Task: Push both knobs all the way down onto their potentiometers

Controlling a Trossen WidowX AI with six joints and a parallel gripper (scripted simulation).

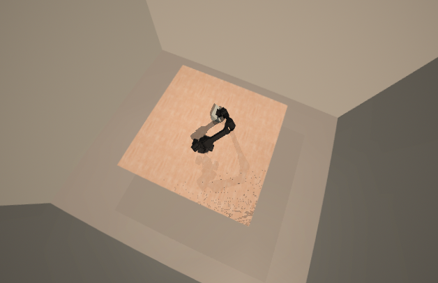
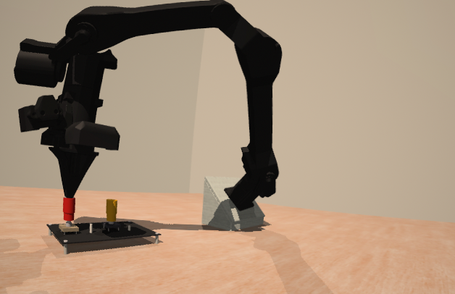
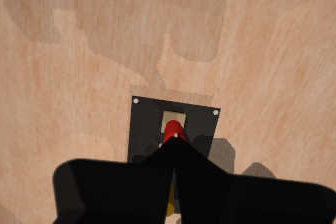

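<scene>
My gripper tip is now 10 mm above the red knob. Also, from my gripper tip: yellow knob 70 mm behind, 20 mm below.
</scene>
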